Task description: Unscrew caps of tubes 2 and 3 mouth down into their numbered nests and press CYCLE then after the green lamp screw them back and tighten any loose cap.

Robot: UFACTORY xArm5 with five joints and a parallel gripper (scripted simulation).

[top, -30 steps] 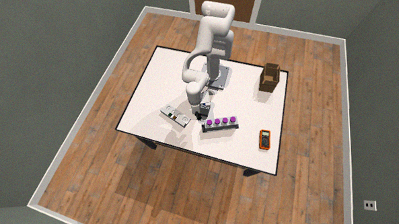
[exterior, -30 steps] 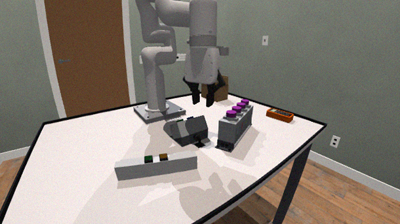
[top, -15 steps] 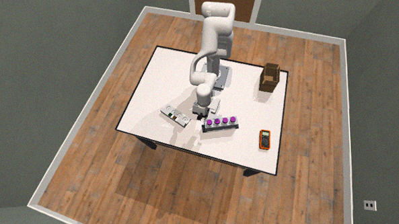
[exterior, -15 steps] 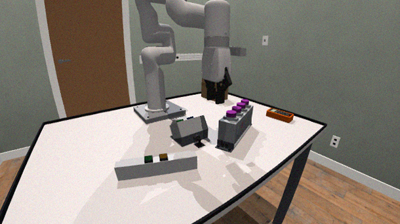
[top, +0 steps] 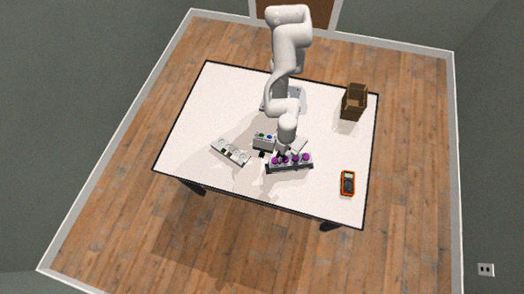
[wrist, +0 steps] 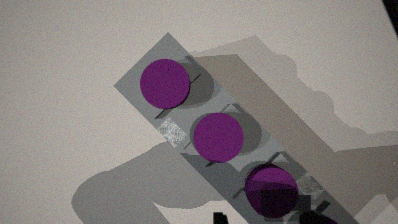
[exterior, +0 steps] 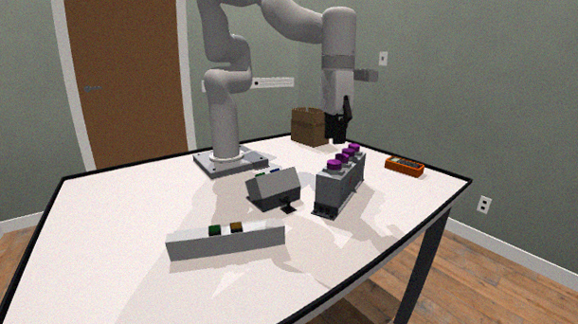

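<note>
The purple cap is 60 mm to the left of my hand and 60 mm below it. Round my hand: key housing (130 mm to the right, 120 mm below, 80 mm behind); blue key (110 mm to the right, 110 mm below, 100 mm behind); grey decapping station (170 mm below, 30 mm to the left, 10 mm ahead).
</note>
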